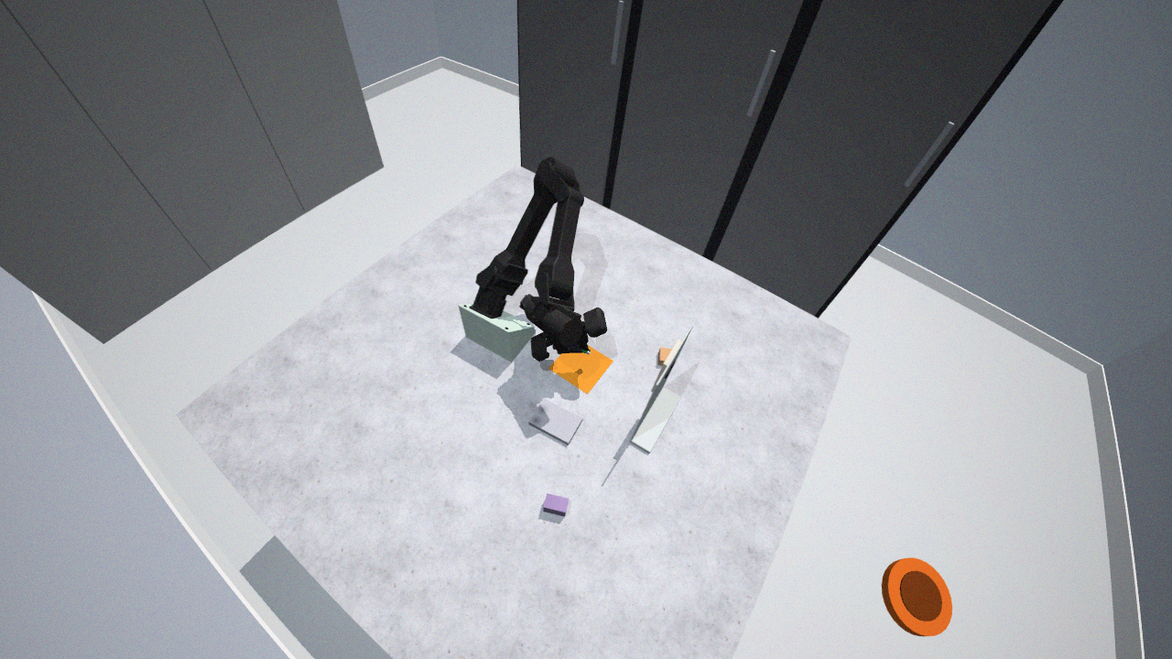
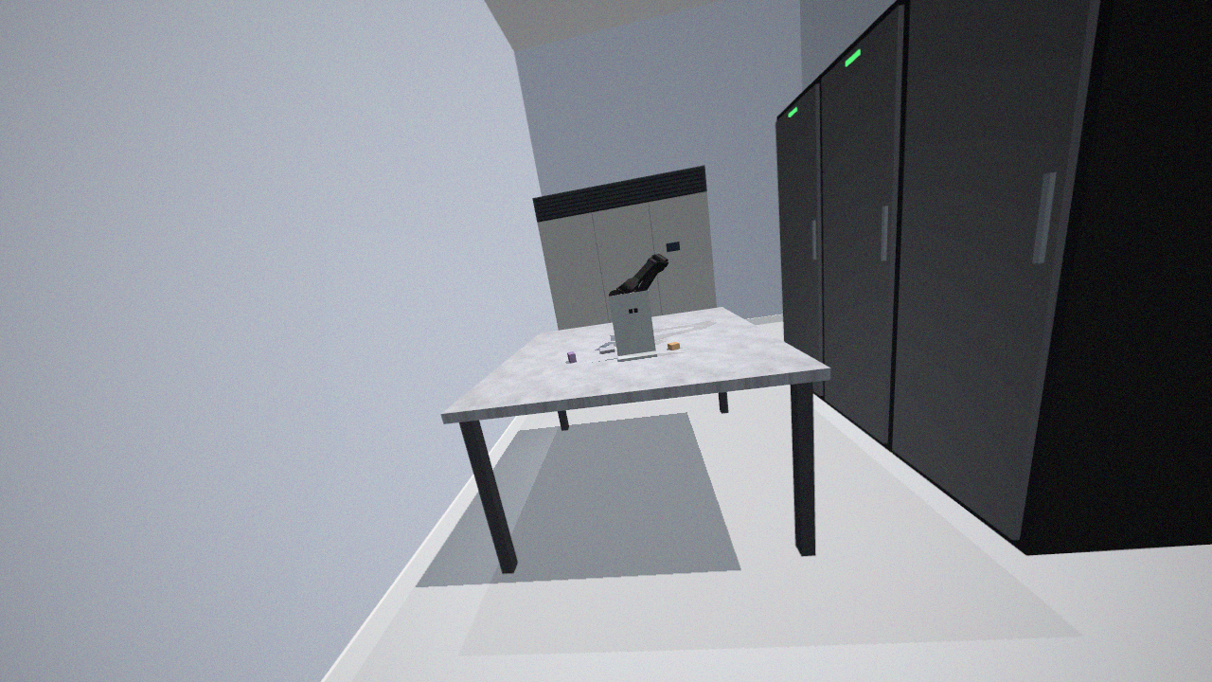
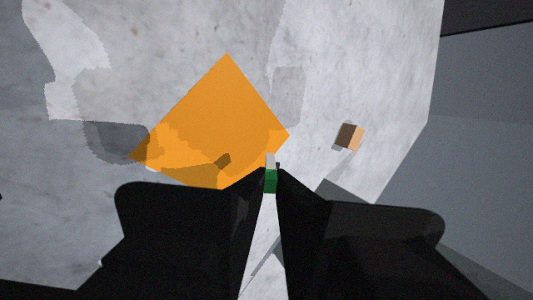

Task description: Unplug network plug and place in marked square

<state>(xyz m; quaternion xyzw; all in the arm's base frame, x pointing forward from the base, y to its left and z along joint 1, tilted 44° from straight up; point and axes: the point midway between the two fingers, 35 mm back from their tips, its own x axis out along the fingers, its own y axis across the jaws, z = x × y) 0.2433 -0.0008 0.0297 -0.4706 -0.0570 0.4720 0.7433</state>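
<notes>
Now: the orange marked square 70 mm below my gripper tip and 10 mm behind it. Round my gripper tip: upright panel 200 mm ahead, 50 mm to the right, 50 mm above; then flat grey plate 170 mm to the right, 70 mm below, 10 mm ahead; then network plug right at my gripper tip.
</notes>
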